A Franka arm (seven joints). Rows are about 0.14 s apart.
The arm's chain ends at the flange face. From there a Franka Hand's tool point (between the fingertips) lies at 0.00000 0.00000 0.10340 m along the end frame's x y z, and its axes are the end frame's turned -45 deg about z.
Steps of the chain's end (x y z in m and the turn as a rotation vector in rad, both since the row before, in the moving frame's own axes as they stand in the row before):
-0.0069, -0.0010, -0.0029, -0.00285, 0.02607, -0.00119
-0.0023, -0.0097, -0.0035, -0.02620, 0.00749, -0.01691
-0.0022, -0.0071, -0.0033, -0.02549, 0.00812, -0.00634
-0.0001, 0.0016, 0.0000, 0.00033, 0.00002, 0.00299
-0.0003, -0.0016, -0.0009, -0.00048, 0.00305, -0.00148
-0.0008, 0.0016, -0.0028, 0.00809, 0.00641, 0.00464
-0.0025, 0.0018, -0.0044, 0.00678, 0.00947, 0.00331
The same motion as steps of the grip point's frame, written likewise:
-0.0025, -0.0035, -0.0029, -0.02045, 0.01642, -0.00119
0.0039, -0.0060, -0.0035, -0.02382, -0.01323, -0.01691
0.0022, -0.0041, -0.0033, -0.02377, -0.01228, -0.00634
-0.0012, 0.0010, 0.0000, 0.00022, 0.00025, 0.00299
0.0011, -0.0011, -0.0009, -0.00250, 0.00182, -0.00148
-0.0006, 0.0004, -0.0028, 0.00119, 0.01025, 0.00464
-0.0019, -0.0003, -0.0044, -0.00190, 0.01149, 0.00331

